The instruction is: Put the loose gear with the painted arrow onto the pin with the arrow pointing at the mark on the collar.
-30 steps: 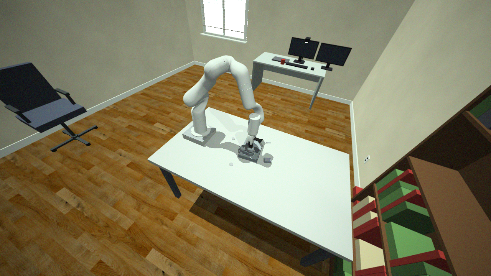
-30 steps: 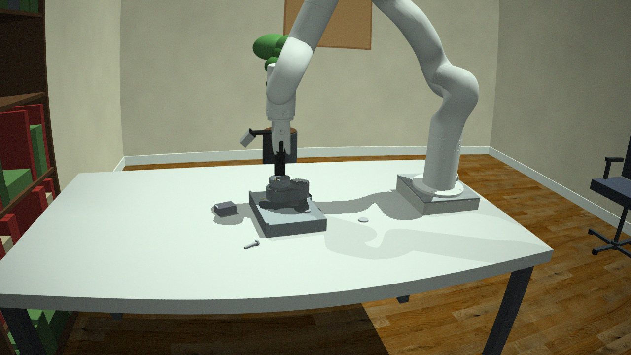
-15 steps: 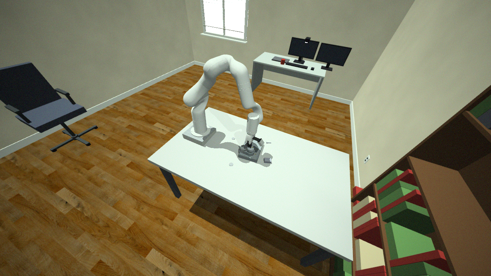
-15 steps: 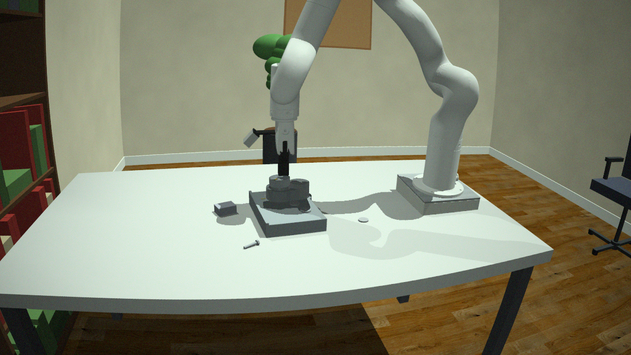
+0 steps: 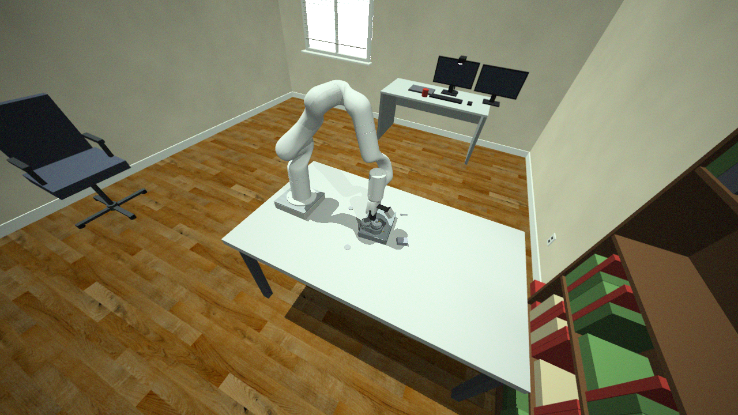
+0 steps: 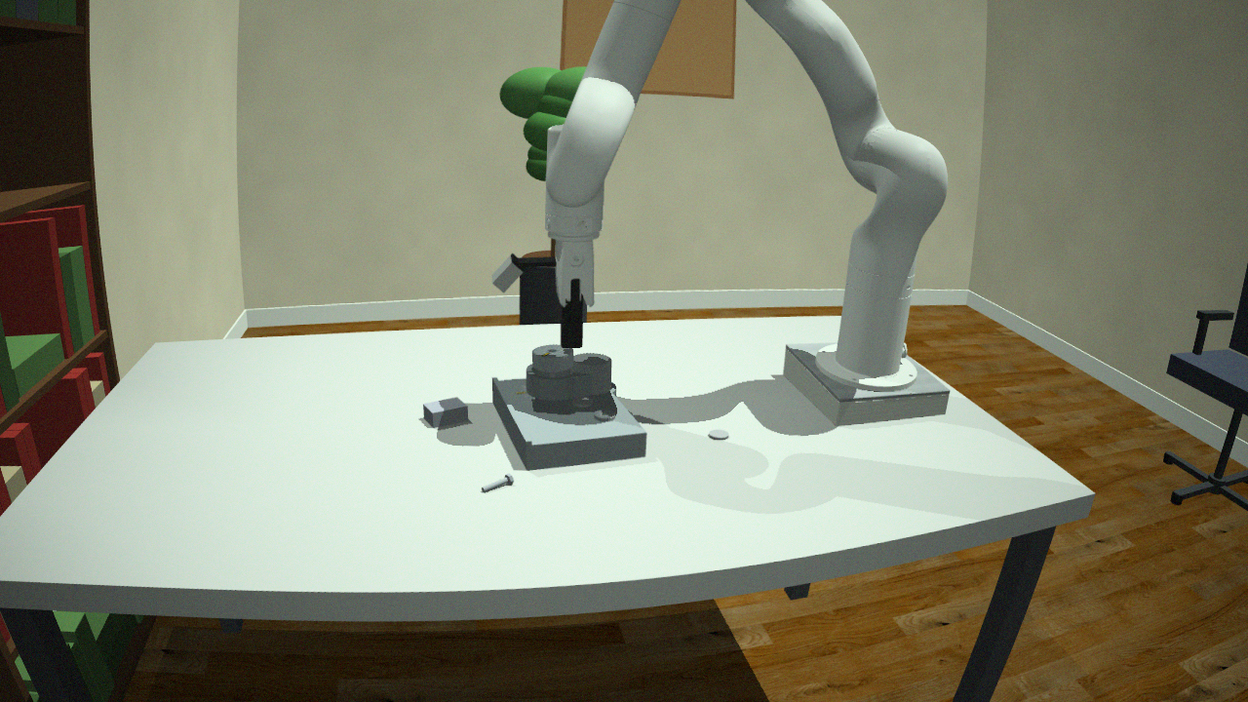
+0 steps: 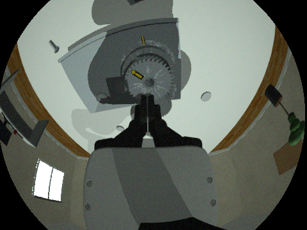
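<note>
Right now my hand is 40 mm above the toothed gear and 30 mm short of it. The rest, counted from my hand: grey block 200 mm ahead, 120 mm below; then screw 220 mm to the left, 130 mm ahead, 120 mm below.
</note>
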